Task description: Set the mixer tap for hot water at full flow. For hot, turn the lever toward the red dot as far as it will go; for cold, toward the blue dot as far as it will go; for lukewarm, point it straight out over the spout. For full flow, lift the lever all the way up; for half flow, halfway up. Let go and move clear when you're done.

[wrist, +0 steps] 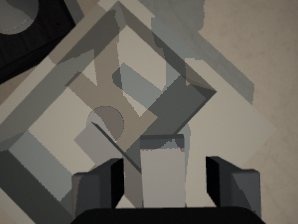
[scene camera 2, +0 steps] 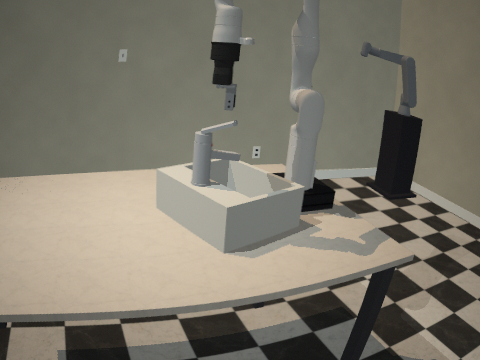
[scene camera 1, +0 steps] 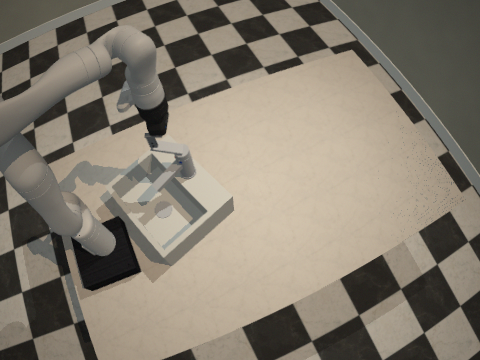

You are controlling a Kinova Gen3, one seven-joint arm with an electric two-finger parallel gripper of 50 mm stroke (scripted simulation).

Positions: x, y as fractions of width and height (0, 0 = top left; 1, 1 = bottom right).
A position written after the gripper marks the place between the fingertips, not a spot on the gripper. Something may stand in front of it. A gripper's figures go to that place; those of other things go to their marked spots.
Labels:
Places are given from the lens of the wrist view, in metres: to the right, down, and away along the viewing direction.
gripper (wrist: 0.55, 0.78): 0.01, 0.04, 0.18
lever (wrist: 0.55, 0.70): 0.01, 0.03, 0.22
white sink basin (wrist: 0.44, 0.33): -0.03, -0.06, 0.50
The marked spots on the white sink basin and the lever are 0.30 m apart.

